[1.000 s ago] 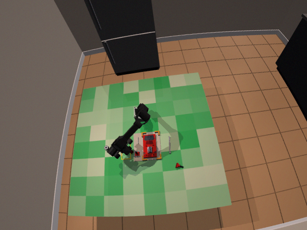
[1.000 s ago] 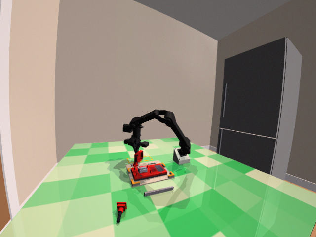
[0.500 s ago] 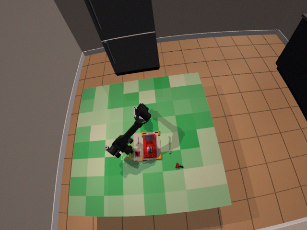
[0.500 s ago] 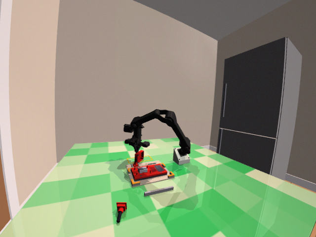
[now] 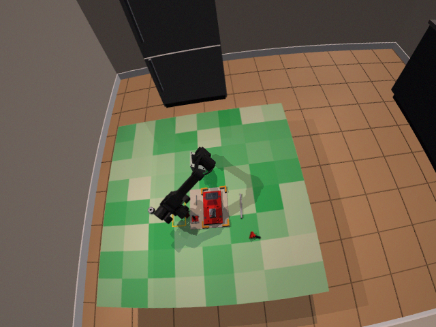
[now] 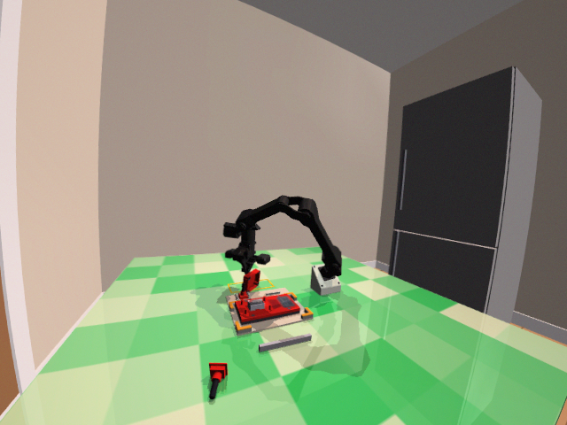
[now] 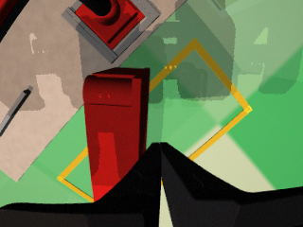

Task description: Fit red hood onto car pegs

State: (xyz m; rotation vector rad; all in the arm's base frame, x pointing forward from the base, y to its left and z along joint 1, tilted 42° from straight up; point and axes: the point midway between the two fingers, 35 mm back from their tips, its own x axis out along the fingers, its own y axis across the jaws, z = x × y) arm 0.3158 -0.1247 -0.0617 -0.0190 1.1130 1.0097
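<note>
Now: gripper tip 30 mm short of the grey engine block, 190 mm to the right of it and 30 mm above it. Also, from my gripper tip: small wheel (60 mm behind, 190 mm to the right, 50 mm below); red hood (20 mm behind, 10 mm to the left, 20 mm below); grey bar (10 mm ahead, 360 mm to the left, 50 mm below).
</note>
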